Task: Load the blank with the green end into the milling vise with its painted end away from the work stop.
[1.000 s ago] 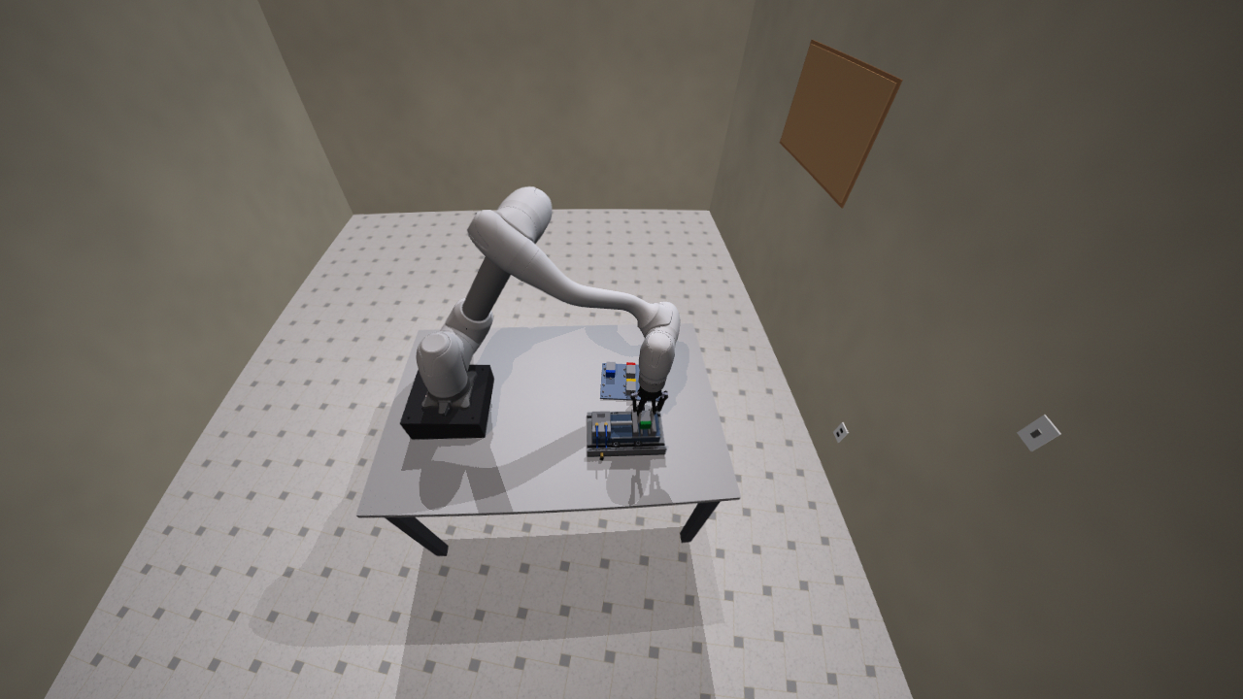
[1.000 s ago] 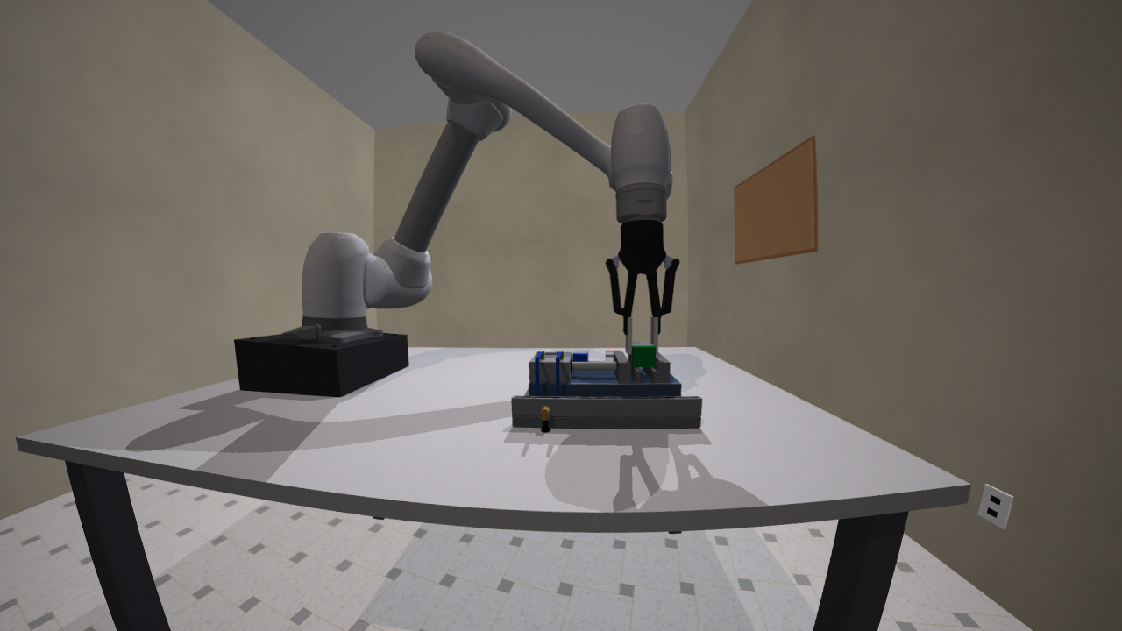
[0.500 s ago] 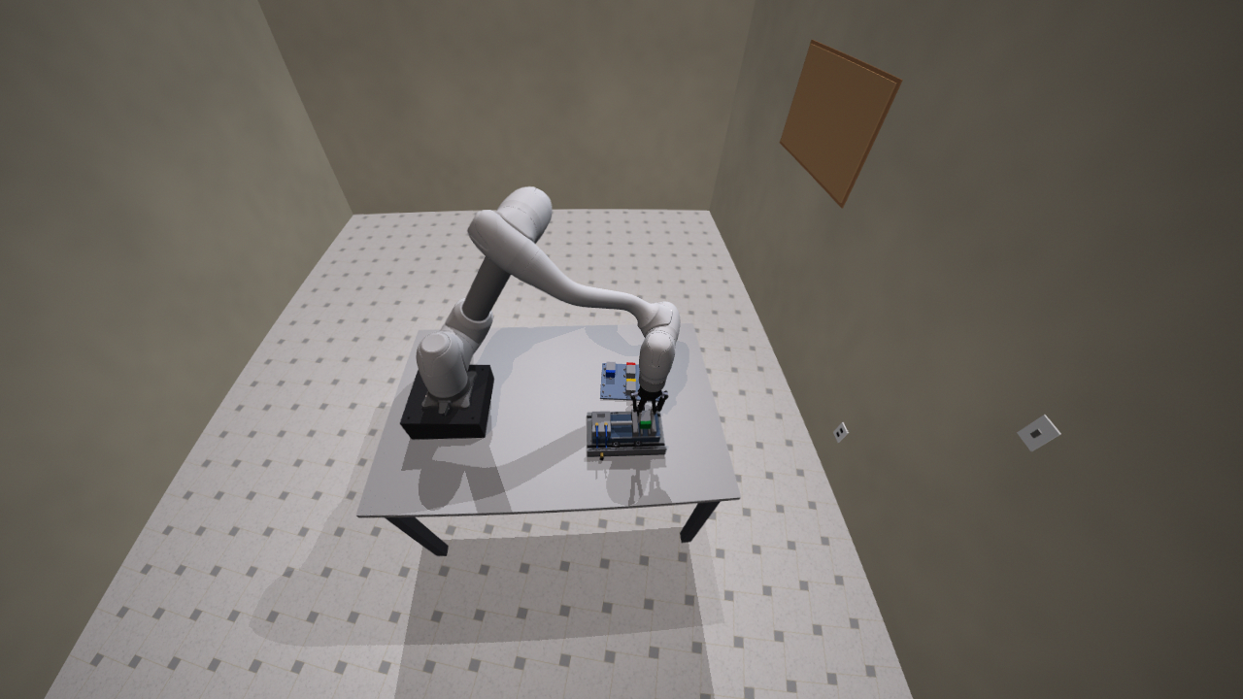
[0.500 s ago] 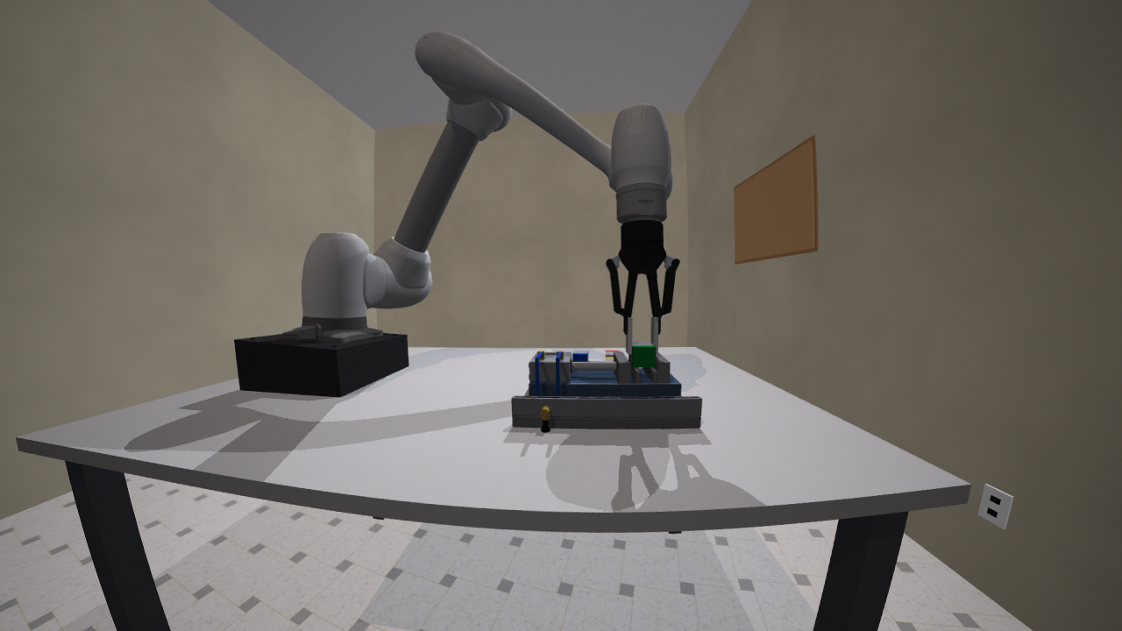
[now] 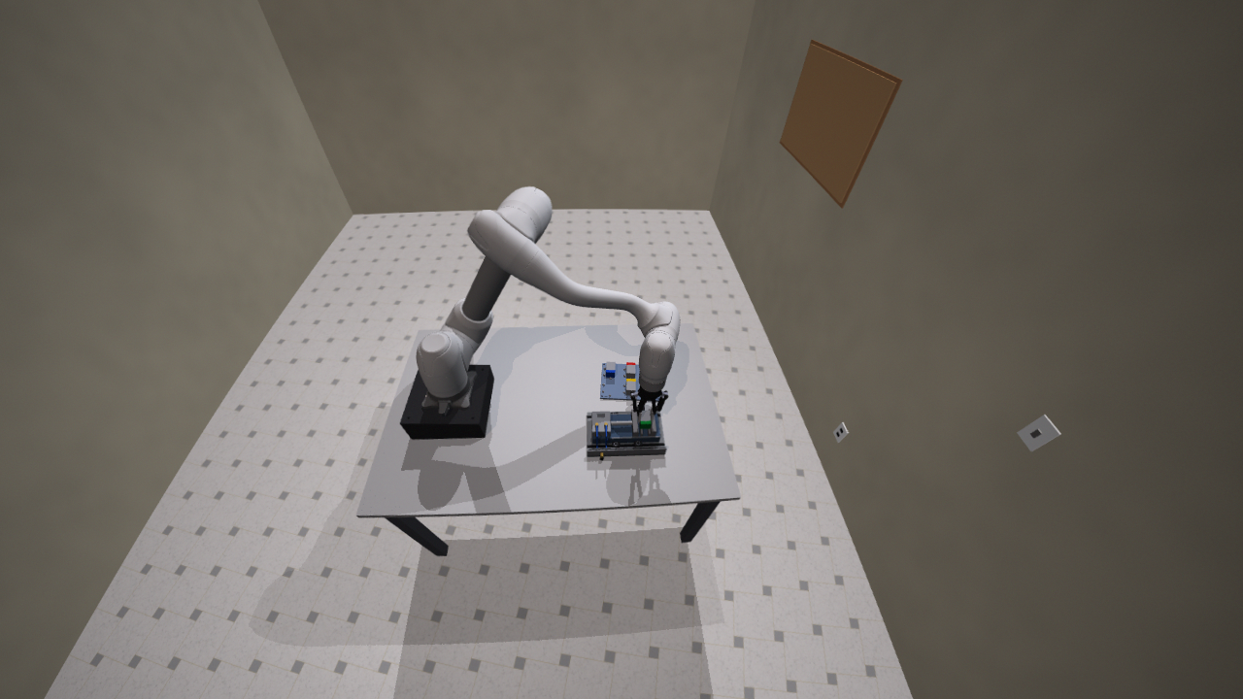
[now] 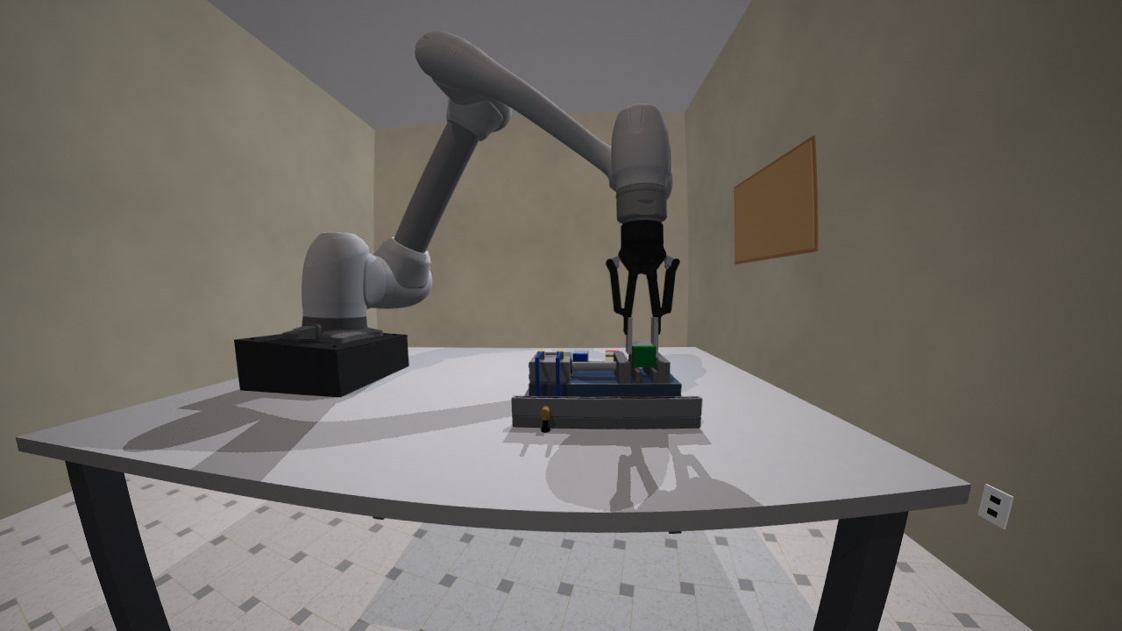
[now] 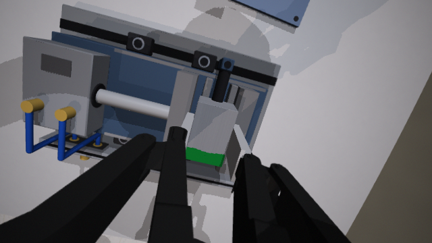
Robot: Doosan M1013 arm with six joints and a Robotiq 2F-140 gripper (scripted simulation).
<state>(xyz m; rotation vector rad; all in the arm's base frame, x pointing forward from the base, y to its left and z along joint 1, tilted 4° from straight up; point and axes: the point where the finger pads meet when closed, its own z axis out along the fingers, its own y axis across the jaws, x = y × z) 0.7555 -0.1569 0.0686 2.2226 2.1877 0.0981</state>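
The green-ended blank lies 3 cm below my hand. From my hand the other things lie so: moving jaw 4 cm behind, 6 cm below; fixed jaw 3 cm ahead, 6 cm below; black work stop rod 5 cm to the left, 5 cm below.
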